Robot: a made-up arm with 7 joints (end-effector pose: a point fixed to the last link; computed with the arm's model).
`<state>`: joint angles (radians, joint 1 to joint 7).
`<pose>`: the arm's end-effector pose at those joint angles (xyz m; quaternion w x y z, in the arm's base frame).
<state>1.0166 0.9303 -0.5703 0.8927 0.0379 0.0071 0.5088</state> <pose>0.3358 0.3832 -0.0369 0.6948 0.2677 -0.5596 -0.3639</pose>
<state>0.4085 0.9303 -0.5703 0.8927 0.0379 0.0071 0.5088</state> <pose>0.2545 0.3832 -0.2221 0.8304 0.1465 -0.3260 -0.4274</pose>
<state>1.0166 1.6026 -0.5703 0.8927 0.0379 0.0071 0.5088</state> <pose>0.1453 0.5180 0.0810 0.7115 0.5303 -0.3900 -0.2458</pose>
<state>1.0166 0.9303 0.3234 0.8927 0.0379 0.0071 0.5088</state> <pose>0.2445 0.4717 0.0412 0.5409 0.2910 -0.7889 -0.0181</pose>
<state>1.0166 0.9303 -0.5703 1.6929 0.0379 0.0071 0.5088</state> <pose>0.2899 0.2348 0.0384 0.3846 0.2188 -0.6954 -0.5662</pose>
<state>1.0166 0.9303 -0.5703 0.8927 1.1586 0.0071 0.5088</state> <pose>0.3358 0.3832 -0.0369 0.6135 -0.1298 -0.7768 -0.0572</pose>
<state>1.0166 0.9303 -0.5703 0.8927 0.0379 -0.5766 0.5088</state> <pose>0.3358 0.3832 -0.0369 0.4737 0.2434 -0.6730 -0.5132</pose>
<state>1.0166 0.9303 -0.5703 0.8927 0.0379 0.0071 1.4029</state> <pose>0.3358 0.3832 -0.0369 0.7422 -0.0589 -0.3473 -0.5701</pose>
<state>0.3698 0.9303 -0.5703 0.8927 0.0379 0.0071 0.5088</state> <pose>0.2457 0.3832 -0.2318 0.8366 0.1382 -0.3098 -0.4301</pose>
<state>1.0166 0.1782 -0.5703 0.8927 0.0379 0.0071 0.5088</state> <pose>0.4130 0.1066 -0.0847 0.5843 -0.0600 -0.6745 -0.4473</pose>
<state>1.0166 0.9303 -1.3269 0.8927 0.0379 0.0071 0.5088</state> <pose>0.3319 0.3388 -0.1564 0.7188 0.2064 -0.2771 -0.6032</pose>
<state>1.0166 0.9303 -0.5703 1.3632 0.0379 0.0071 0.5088</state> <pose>0.3243 0.2941 0.0141 0.5228 0.2438 -0.6519 -0.4922</pose>
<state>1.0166 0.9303 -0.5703 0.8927 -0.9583 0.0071 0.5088</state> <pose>0.3358 0.3832 -0.0369 0.5878 0.5558 -0.2195 -0.5454</pose>
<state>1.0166 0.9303 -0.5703 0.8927 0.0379 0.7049 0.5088</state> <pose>0.3358 0.3832 -0.0369 0.8806 0.2671 -0.3631 -0.1464</pose>
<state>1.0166 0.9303 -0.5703 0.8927 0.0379 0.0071 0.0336</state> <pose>0.3358 0.3832 -0.0369 0.6122 0.4238 -0.6296 -0.2220</pose>
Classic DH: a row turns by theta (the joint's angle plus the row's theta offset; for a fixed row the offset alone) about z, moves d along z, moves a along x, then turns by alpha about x. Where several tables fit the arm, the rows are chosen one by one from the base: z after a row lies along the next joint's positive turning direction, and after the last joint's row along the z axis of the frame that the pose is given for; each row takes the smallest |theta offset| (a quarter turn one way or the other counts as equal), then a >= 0, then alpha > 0; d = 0 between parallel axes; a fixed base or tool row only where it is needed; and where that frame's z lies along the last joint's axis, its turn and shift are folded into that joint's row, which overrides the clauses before.
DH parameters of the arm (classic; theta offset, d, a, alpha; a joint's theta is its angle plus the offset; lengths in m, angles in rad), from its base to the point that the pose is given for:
base (fixed): 0 0 0 1.5708
joint 1: 1.5708 -0.13 0 1.5708
joint 2: 1.5708 0 0 1.5708
joint 3: 1.5708 -0.2462 0 1.5708
joint 4: 0 0 0 -1.5708
joint 5: 0 -0.2217 0 -1.5708
joint 6: -1.5708 0 0 1.5708
joint 7: 1.5708 0 0 1.5708
tool (fixed): -1.5708 0 0 0

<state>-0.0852 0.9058 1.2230 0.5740 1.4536 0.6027 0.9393</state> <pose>0.0258 0.5401 -0.1806 0.3242 -0.2969 -0.8122 0.3835</pose>
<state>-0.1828 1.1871 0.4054 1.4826 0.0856 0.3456 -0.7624</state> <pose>0.1962 0.4090 -0.0553 0.4476 0.7244 -0.5241 0.0121</pose>
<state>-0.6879 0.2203 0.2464 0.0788 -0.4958 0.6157 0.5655</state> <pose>-0.2758 0.2363 -0.3623 0.7975 -0.1083 0.5925 0.0348</pose>
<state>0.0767 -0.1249 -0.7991 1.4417 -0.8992 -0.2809 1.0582</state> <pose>0.1723 -0.0606 -0.2405 0.2903 -0.2290 -0.4031 -0.8372</pose>
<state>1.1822 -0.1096 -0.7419 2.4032 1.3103 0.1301 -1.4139</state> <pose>0.1071 0.0208 0.0750 0.4868 -0.5362 -0.6865 0.0650</pose>
